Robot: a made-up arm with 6 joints. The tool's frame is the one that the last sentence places. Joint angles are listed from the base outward.
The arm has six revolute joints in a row. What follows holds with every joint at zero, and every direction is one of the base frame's.
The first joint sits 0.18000 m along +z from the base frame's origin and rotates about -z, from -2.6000 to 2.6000 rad.
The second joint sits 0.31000 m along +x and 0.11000 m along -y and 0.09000 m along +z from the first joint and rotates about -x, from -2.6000 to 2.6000 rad.
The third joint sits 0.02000 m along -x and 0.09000 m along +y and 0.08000 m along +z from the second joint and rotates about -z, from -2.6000 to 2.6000 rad.
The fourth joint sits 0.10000 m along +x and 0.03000 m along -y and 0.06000 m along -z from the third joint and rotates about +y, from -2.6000 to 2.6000 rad.
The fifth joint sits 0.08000 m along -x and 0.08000 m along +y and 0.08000 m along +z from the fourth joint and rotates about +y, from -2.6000 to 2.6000 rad.
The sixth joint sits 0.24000 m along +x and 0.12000 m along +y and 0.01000 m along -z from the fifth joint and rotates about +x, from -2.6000 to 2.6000 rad.
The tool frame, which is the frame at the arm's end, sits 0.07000 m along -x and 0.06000 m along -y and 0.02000 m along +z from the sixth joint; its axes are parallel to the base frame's.
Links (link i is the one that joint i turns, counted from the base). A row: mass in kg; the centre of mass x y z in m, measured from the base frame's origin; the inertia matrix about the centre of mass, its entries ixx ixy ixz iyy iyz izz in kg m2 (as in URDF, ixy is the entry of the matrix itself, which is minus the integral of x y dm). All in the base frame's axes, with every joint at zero. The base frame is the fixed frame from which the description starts. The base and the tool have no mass.
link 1: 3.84; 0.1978 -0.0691 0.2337; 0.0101 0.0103 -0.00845 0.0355 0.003 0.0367
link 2: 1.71; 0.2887 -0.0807 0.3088; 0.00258 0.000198 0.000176 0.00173 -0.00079 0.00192
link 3: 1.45; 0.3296 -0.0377 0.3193; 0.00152 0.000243 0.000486 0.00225 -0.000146 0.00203
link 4: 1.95; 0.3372 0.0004 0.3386; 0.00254 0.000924 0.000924 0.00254 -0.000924 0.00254
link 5: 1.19; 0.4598 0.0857 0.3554; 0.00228 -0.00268 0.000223 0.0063 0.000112 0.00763
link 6: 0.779; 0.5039 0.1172 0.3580; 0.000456 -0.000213 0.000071 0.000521 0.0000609 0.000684
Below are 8 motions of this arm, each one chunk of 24 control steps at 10 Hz.
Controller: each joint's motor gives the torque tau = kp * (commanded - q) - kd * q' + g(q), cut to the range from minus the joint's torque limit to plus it. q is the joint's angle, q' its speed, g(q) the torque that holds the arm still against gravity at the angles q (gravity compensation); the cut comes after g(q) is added. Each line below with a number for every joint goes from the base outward.
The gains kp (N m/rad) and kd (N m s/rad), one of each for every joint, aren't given. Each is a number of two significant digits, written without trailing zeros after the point. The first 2 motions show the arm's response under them.
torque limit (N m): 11 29 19 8.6 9.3 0.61
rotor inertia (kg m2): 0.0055 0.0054 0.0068 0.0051 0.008 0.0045
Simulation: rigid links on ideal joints. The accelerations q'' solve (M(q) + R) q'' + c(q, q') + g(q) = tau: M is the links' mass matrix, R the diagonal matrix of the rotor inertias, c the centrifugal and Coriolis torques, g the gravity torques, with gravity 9.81 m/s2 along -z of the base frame. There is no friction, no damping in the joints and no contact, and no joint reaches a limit. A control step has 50 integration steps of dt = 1/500 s. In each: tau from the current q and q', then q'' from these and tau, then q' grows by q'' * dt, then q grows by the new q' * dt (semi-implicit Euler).
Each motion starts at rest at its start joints. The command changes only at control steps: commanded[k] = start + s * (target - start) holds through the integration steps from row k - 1 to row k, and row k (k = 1, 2, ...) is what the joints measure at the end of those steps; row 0 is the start. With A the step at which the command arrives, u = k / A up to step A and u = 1 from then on. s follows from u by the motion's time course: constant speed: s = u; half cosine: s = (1 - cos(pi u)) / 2; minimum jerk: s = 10 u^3 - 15 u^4 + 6 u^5; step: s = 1 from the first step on.
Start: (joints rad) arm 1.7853 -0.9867 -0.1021 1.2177 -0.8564 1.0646
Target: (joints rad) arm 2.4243 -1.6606 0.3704 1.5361 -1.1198 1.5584
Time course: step
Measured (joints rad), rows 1 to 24:
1: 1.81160 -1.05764 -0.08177 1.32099 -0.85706 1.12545
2: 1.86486 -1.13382 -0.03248 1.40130 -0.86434 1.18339
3: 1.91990 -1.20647 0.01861 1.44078 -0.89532 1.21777
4: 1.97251 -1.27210 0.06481 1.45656 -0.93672 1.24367
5: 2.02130 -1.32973 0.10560 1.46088 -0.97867 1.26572
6: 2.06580 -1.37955 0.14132 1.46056 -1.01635 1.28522
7: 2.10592 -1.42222 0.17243 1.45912 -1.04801 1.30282
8: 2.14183 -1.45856 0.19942 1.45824 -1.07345 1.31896
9: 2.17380 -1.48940 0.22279 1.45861 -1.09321 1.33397
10: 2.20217 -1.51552 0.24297 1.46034 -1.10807 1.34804
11: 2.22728 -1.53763 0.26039 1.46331 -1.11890 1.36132
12: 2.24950 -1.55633 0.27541 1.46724 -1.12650 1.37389
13: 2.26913 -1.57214 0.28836 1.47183 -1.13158 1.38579
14: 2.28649 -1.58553 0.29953 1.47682 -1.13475 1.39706
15: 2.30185 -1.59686 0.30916 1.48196 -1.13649 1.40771
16: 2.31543 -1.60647 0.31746 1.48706 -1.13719 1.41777
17: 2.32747 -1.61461 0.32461 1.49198 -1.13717 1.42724
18: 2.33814 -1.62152 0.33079 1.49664 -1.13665 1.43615
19: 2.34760 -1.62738 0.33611 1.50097 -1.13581 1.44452
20: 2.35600 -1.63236 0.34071 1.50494 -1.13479 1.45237
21: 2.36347 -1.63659 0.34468 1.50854 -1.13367 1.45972
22: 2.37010 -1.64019 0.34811 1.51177 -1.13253 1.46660
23: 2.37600 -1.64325 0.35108 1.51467 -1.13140 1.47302
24: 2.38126 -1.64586 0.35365 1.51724 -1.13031 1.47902
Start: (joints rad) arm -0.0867 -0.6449 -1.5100 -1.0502 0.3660 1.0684
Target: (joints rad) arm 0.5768 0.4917 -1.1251 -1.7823 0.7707 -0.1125
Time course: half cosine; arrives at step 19
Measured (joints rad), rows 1 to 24:
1: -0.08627 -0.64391 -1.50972 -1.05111 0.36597 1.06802
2: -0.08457 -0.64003 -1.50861 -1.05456 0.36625 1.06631
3: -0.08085 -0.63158 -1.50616 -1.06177 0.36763 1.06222
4: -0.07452 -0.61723 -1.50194 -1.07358 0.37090 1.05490
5: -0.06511 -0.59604 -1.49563 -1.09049 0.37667 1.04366
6: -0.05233 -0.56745 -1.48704 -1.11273 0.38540 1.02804
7: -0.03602 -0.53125 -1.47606 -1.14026 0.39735 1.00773
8: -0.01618 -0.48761 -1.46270 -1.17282 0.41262 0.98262
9: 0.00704 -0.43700 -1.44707 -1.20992 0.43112 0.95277
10: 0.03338 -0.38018 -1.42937 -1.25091 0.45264 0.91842
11: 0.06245 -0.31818 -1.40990 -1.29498 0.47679 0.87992
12: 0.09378 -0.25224 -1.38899 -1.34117 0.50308 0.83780
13: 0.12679 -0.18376 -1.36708 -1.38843 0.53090 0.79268
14: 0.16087 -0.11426 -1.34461 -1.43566 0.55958 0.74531
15: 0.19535 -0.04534 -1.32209 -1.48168 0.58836 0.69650
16: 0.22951 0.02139 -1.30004 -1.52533 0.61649 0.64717
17: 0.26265 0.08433 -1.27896 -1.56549 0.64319 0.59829
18: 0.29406 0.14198 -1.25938 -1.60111 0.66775 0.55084
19: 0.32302 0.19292 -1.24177 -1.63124 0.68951 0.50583
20: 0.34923 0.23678 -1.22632 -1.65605 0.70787 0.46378
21: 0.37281 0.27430 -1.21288 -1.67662 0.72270 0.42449
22: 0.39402 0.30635 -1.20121 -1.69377 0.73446 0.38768
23: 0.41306 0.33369 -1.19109 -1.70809 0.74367 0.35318
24: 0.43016 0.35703 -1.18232 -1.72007 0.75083 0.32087
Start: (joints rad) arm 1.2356 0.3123 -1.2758 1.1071 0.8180 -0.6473
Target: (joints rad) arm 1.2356 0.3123 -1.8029 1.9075 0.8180 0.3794
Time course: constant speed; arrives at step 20
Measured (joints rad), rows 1 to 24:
1: 1.23568 0.31212 -1.27862 1.11286 0.81623 -0.64538
2: 1.23573 0.31199 -1.28434 1.12448 0.81449 -0.64031
3: 1.23576 0.31191 -1.29266 1.14112 0.81321 -0.63189
4: 1.23578 0.31186 -1.30328 1.16193 0.81240 -0.62026
5: 1.23579 0.31184 -1.31589 1.18617 0.81198 -0.60566
6: 1.23579 0.31183 -1.33026 1.21325 0.81184 -0.58831
7: 1.23579 0.31185 -1.34615 1.24264 0.81190 -0.56841
8: 1.23578 0.31187 -1.36337 1.27395 0.81212 -0.54618
9: 1.23577 0.31191 -1.38175 1.30682 0.81242 -0.52178
10: 1.23576 0.31194 -1.40114 1.34097 0.81279 -0.49537
11: 1.23574 0.31198 -1.42142 1.37618 0.81318 -0.46712
12: 1.23572 0.31202 -1.44246 1.41225 0.81359 -0.43715
13: 1.23571 0.31206 -1.46418 1.44904 0.81400 -0.40559
14: 1.23569 0.31210 -1.48648 1.48641 0.81440 -0.37256
15: 1.23567 0.31214 -1.50930 1.52425 0.81478 -0.33817
16: 1.23565 0.31218 -1.53257 1.56249 0.81514 -0.30252
17: 1.23563 0.31221 -1.55623 1.60105 0.81547 -0.26569
18: 1.23562 0.31224 -1.58023 1.63987 0.81578 -0.22779
19: 1.23560 0.31226 -1.60453 1.67890 0.81606 -0.18888
20: 1.23559 0.31228 -1.62910 1.71811 0.81632 -0.14904
21: 1.23553 0.31249 -1.65111 1.75162 0.81802 -0.11009
22: 1.23550 0.31262 -1.67037 1.77935 0.81962 -0.07353
23: 1.23547 0.31270 -1.68719 1.80218 0.82080 -0.03966
24: 1.23546 0.31273 -1.70188 1.82095 0.82156 -0.00838

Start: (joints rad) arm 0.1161 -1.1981 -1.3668 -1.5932 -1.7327 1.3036
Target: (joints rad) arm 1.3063 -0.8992 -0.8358 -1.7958 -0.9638 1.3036
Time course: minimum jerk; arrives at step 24
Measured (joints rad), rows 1 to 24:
1: 0.11617 -1.19806 -1.36676 -1.59326 -1.73264 1.30358
2: 0.11667 -1.19779 -1.36648 -1.59365 -1.73221 1.30344
3: 0.11831 -1.19701 -1.36556 -1.59478 -1.73083 1.30309
4: 0.12194 -1.19541 -1.36354 -1.59699 -1.72778 1.30247
5: 0.12852 -1.19270 -1.35993 -1.60054 -1.72224 1.30159
6: 0.13895 -1.18862 -1.35426 -1.60558 -1.71342 1.30046
7: 0.15404 -1.18298 -1.34613 -1.61209 -1.70061 1.29914
8: 0.17443 -1.17561 -1.33526 -1.62000 -1.68325 1.29769
9: 0.20056 -1.16648 -1.32148 -1.62910 -1.66094 1.29618
10: 0.23262 -1.15558 -1.30475 -1.63914 -1.63355 1.29468
11: 0.27057 -1.14303 -1.28515 -1.64984 -1.60116 1.29327
12: 0.31413 -1.12898 -1.26288 -1.66091 -1.56410 1.29202
13: 0.36278 -1.11369 -1.23825 -1.67206 -1.52293 1.29101
14: 0.41577 -1.09745 -1.21168 -1.68307 -1.47843 1.29032
15: 0.47221 -1.08060 -1.18364 -1.69372 -1.43157 1.29001
16: 0.53104 -1.06352 -1.15467 -1.70387 -1.38343 1.29013
17: 0.59111 -1.04659 -1.12537 -1.71339 -1.33517 1.29071
18: 0.65122 -1.03016 -1.09634 -1.72219 -1.28798 1.29173
19: 0.71018 -1.01459 -1.06818 -1.73022 -1.24297 1.29314
20: 0.76691 -1.00016 -1.04144 -1.73740 -1.20112 1.29483
21: 0.82042 -0.98707 -1.01660 -1.74372 -1.16323 1.29671
22: 0.86998 -0.97548 -0.99403 -1.74918 -1.12982 1.29863
23: 0.91514 -0.96539 -0.97391 -1.75385 -1.10113 1.30047
24: 0.95580 -0.95669 -0.95624 -1.75792 -1.07701 1.30212

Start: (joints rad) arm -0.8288 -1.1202 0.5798 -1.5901 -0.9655 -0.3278
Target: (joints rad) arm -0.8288 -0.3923 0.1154 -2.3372 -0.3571 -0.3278
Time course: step
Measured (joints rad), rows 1 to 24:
1: -0.82246 -1.03166 0.52199 -1.64955 -0.83311 -0.30938
2: -0.82197 -0.94470 0.47294 -1.74994 -0.74041 -0.29363
3: -0.82335 -0.86578 0.42917 -1.85289 -0.68165 -0.29443
4: -0.82515 -0.79643 0.39034 -1.94580 -0.64044 -0.30310
5: -0.82677 -0.73658 0.35618 -2.02450 -0.60779 -0.31355
6: -0.82801 -0.68542 0.32624 -2.08885 -0.57948 -0.32296
7: -0.82888 -0.64191 0.30004 -2.14043 -0.55382 -0.33040
8: -0.82946 -0.60497 0.27711 -2.18132 -0.53029 -0.33582
9: -0.82982 -0.57363 0.25703 -2.21358 -0.50876 -0.33952
10: -0.83003 -0.54702 0.23945 -2.23899 -0.48926 -0.34190
11: -0.83014 -0.52439 0.22405 -2.25903 -0.47177 -0.34328
12: -0.83019 -0.50514 0.21056 -2.27486 -0.45624 -0.34395
13: -0.83019 -0.48874 0.19874 -2.28739 -0.44256 -0.34413
14: -0.83016 -0.47476 0.18839 -2.29735 -0.43059 -0.34396
15: -0.83011 -0.46282 0.17932 -2.30528 -0.42018 -0.34356
16: -0.83005 -0.45264 0.17137 -2.31160 -0.41115 -0.34302
17: -0.82999 -0.44393 0.16441 -2.31666 -0.40336 -0.34238
18: -0.82992 -0.43649 0.15832 -2.32070 -0.39664 -0.34168
19: -0.82985 -0.43013 0.15298 -2.32395 -0.39087 -0.34096
20: -0.82978 -0.42469 0.14830 -2.32655 -0.38593 -0.34023
21: -0.82971 -0.42003 0.14421 -2.32864 -0.38169 -0.33951
22: -0.82964 -0.41605 0.14062 -2.33032 -0.37806 -0.33881
23: -0.82958 -0.41264 0.13748 -2.33167 -0.37497 -0.33813
24: -0.82952 -0.40972 0.13473 -2.33276 -0.37232 -0.33747

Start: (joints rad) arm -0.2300 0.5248 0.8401 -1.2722 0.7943 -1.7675
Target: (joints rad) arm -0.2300 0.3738 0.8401 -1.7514 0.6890 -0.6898
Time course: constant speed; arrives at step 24
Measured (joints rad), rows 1 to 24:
1: -0.22999 0.52391 0.84009 -1.27512 0.79444 -1.76550
2: -0.22996 0.52227 0.84011 -1.28097 0.79395 -1.76047
3: -0.22993 0.51996 0.84013 -1.28932 0.79274 -1.75253
4: -0.22991 0.51709 0.84015 -1.29973 0.79090 -1.74187
5: -0.22989 0.51374 0.84016 -1.31185 0.78854 -1.72871
6: -0.22988 0.50997 0.84016 -1.32536 0.78576 -1.71323
7: -0.22988 0.50584 0.84016 -1.34003 0.78264 -1.69559
8: -0.22988 0.50141 0.84016 -1.35564 0.77924 -1.67597
9: -0.22989 0.49671 0.84016 -1.37203 0.77563 -1.65450
10: -0.22990 0.49179 0.84016 -1.38906 0.77185 -1.63132
11: -0.22991 0.48667 0.84015 -1.40661 0.76793 -1.60655
12: -0.22992 0.48139 0.84014 -1.42460 0.76390 -1.58032
13: -0.22993 0.47596 0.84014 -1.44293 0.75979 -1.55273
14: -0.22994 0.47041 0.84013 -1.46156 0.75561 -1.52388
15: -0.22995 0.46476 0.84012 -1.48043 0.75137 -1.49386
16: -0.22996 0.45901 0.84012 -1.49949 0.74710 -1.46276
17: -0.22997 0.45319 0.84011 -1.51871 0.74280 -1.43065
18: -0.22998 0.44730 0.84011 -1.53807 0.73847 -1.39761
19: -0.22999 0.44135 0.84010 -1.55754 0.73412 -1.36371
20: -0.22999 0.43536 0.84010 -1.57709 0.72976 -1.32901
21: -0.23000 0.42932 0.84009 -1.59672 0.72539 -1.29357
22: -0.23001 0.42325 0.84009 -1.61641 0.72101 -1.25744
23: -0.23002 0.41714 0.84008 -1.63614 0.71662 -1.22068
24: -0.23002 0.41101 0.84008 -1.65592 0.71223 -1.18332

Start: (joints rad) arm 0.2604 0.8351 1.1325 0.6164 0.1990 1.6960
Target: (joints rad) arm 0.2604 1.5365 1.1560 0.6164 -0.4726 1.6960
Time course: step
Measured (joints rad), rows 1 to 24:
1: 0.26143 0.93088 1.13041 0.64210 0.14123 1.69413
2: 0.26236 1.01645 1.13383 0.64205 0.05125 1.69222
3: 0.26296 1.09016 1.13875 0.63738 -0.03569 1.69142
4: 0.26307 1.15349 1.14311 0.63205 -0.11111 1.69096
5: 0.26282 1.20788 1.14646 0.62705 -0.17448 1.69080
6: 0.26238 1.25459 1.14891 0.62269 -0.22718 1.69091
7: 0.26187 1.29471 1.15066 0.61904 -0.27084 1.69123
8: 0.26137 1.32915 1.15190 0.61610 -0.30692 1.69167
9: 0.26092 1.35872 1.15277 0.61383 -0.33669 1.69218
10: 0.26054 1.38409 1.15338 0.61216 -0.36121 1.69269
11: 0.26023 1.40586 1.15382 0.61100 -0.38137 1.69318
12: 0.25999 1.42452 1.15414 0.61028 -0.39793 1.69364
13: 0.25982 1.44053 1.15438 0.60990 -0.41151 1.69405
14: 0.25970 1.45425 1.15456 0.60979 -0.42264 1.69441
15: 0.25962 1.46600 1.15470 0.60988 -0.43175 1.69472
16: 0.25957 1.47608 1.15483 0.61012 -0.43921 1.69498
17: 0.25956 1.48472 1.15493 0.61046 -0.44531 1.69520
18: 0.25956 1.49212 1.15502 0.61087 -0.45030 1.69539
19: 0.25958 1.49846 1.15510 0.61130 -0.45437 1.69554
20: 0.25961 1.50390 1.15518 0.61175 -0.45770 1.69566
21: 0.25965 1.50856 1.15525 0.61219 -0.46042 1.69576
22: 0.25969 1.51255 1.15531 0.61262 -0.46265 1.69584
23: 0.25973 1.51597 1.15537 0.61303 -0.46446 1.69590
24: 0.25978 1.51890 1.15543 0.61341 -0.46595 1.69595

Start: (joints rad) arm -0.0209 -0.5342 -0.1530 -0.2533 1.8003 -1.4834
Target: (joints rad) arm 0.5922 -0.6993 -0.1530 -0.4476 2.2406 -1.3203
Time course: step
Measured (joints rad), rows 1 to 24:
1: 0.02188 -0.54832 -0.15653 -0.30025 1.86440 -1.49586
2: 0.08022 -0.56911 -0.15582 -0.32776 1.92290 -1.48613
3: 0.13386 -0.58851 -0.15481 -0.34721 1.97147 -1.47211
4: 0.18198 -0.60524 -0.15404 -0.36285 2.01280 -1.45893
5: 0.22504 -0.61951 -0.15346 -0.37577 2.04796 -1.44700
6: 0.26357 -0.63167 -0.15304 -0.38654 2.07781 -1.43620
7: 0.29804 -0.64202 -0.15274 -0.39557 2.10309 -1.42641
8: 0.32889 -0.65082 -0.15251 -0.40318 2.12449 -1.41751
9: 0.35650 -0.65830 -0.15236 -0.40960 2.14258 -1.40942
10: 0.38121 -0.66465 -0.15225 -0.41505 2.15787 -1.40205
11: 0.40332 -0.67004 -0.15218 -0.41968 2.17077 -1.39532
12: 0.42312 -0.67462 -0.15214 -0.42362 2.18166 -1.38917
13: 0.44083 -0.67849 -0.15212 -0.42698 2.19085 -1.38355
14: 0.45669 -0.68178 -0.15212 -0.42986 2.19860 -1.37841
15: 0.47089 -0.68456 -0.15213 -0.43232 2.20513 -1.37370
16: 0.48360 -0.68691 -0.15215 -0.43443 2.21064 -1.36938
17: 0.49497 -0.68890 -0.15218 -0.43624 2.21528 -1.36543
18: 0.50515 -0.69059 -0.15221 -0.43780 2.21920 -1.36181
19: 0.51427 -0.69200 -0.15224 -0.43914 2.22250 -1.35848
20: 0.52243 -0.69320 -0.15228 -0.44029 2.22528 -1.35543
21: 0.52974 -0.69421 -0.15232 -0.44129 2.22763 -1.35263
22: 0.53628 -0.69506 -0.15236 -0.44214 2.22961 -1.35006
23: 0.54213 -0.69578 -0.15240 -0.44288 2.23128 -1.34770
24: 0.54738 -0.69638 -0.15244 -0.44351 2.23269 -1.34553

